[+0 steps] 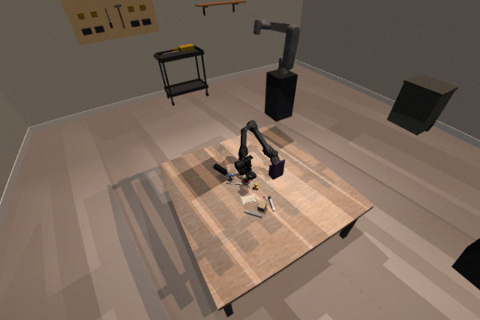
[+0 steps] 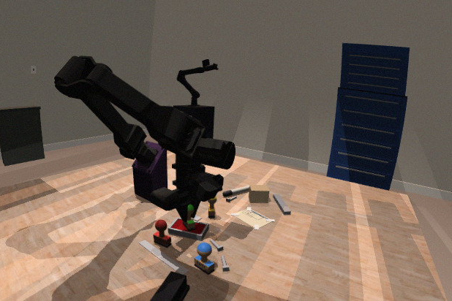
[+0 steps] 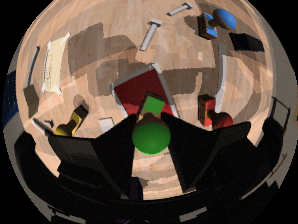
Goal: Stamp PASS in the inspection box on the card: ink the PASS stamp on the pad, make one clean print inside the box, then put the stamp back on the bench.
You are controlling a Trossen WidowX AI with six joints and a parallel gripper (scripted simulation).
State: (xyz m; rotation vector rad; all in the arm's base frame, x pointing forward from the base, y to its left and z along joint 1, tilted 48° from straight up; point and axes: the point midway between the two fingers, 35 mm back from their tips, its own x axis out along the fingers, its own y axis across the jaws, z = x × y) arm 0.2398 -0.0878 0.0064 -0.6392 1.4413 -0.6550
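Now: the red ink pad 3 cm below my gripper tip. The rest, counted from my gripper tip: yellow-knobbed stamp 11 cm to the left, 2 cm below, 1 cm behind; green-knobbed stamp right at my gripper tip; red-knobbed stamp 8 cm to the right, 2 cm below, 1 cm behind.
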